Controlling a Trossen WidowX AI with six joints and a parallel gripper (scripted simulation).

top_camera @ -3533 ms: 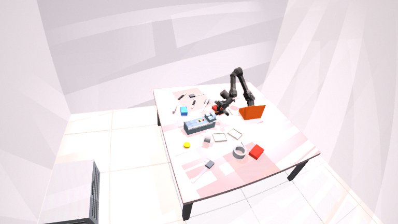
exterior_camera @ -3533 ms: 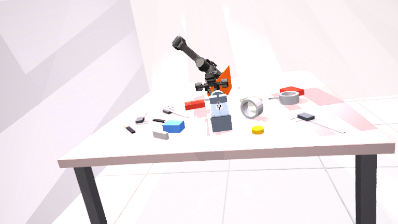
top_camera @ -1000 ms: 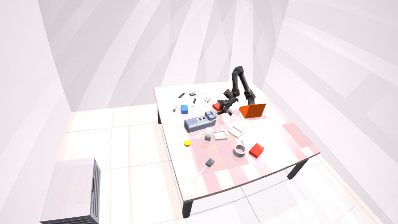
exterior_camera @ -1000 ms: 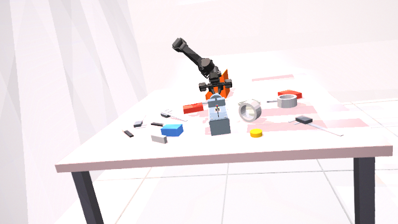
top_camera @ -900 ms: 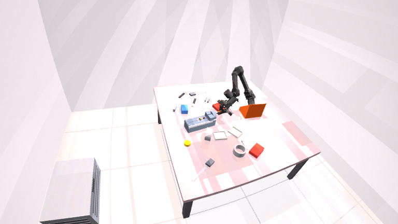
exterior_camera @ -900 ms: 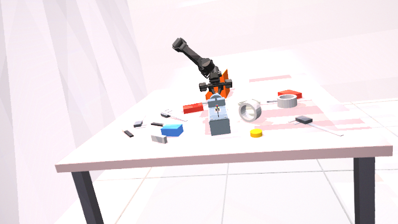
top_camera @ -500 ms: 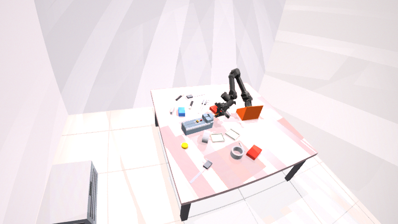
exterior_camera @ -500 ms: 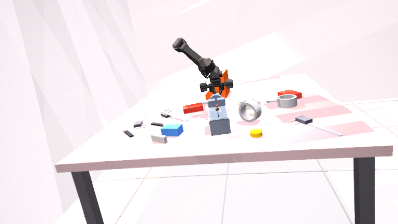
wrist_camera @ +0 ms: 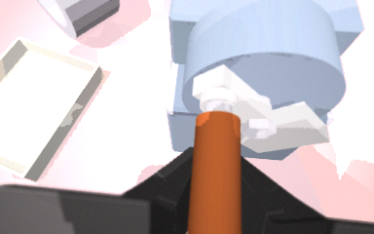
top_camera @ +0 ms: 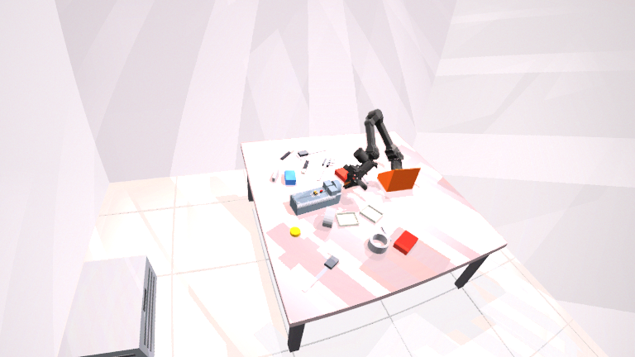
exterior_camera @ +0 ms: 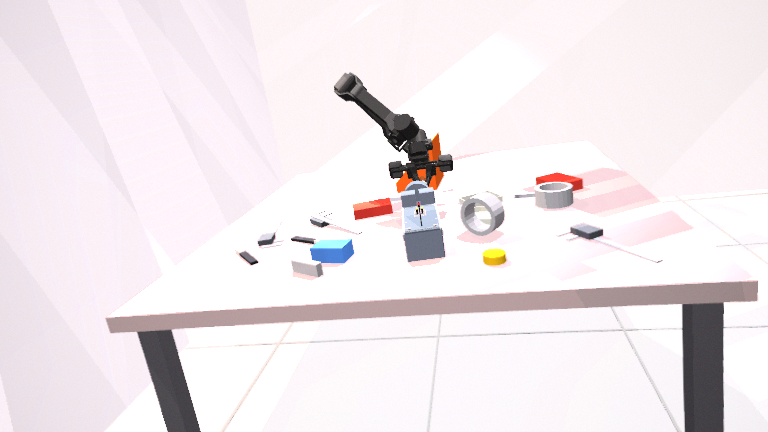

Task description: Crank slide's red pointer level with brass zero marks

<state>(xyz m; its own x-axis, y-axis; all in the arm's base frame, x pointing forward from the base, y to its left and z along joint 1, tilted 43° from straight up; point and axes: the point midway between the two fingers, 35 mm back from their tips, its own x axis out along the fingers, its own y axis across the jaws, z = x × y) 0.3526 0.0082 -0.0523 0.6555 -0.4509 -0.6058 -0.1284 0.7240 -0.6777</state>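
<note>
My gripper tip is 13 cm short of the red pointer. From my gripper tip the other things lie so: orange handle (3 cm above, 2 cm behind); then yellow disc (32 cm ahead, 18 cm to the left, 8 cm below); then blue block (24 cm ahead, 22 cm to the right, 7 cm below).
</note>
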